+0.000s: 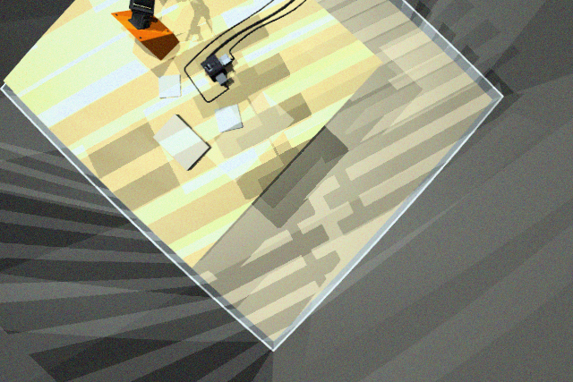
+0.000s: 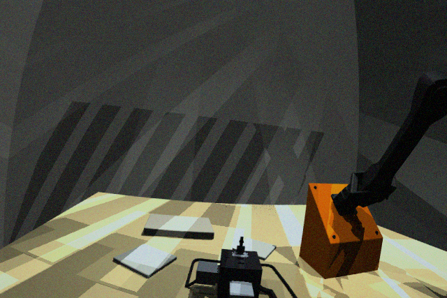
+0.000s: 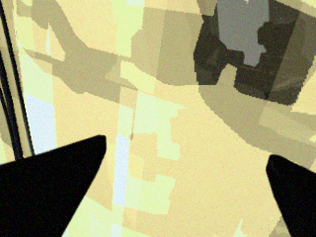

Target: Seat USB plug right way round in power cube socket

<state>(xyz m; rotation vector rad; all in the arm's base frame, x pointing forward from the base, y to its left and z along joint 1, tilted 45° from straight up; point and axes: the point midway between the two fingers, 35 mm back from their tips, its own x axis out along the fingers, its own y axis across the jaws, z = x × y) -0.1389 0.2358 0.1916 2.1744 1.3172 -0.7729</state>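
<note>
The dark USB plug is 44 cm ahead of my gripper tip, 23 cm to the right of it and 1 cm below it. From my gripper tip the other things lie so: plate 64 cm ahead, 33 cm to the right, 10 cm below.
</note>
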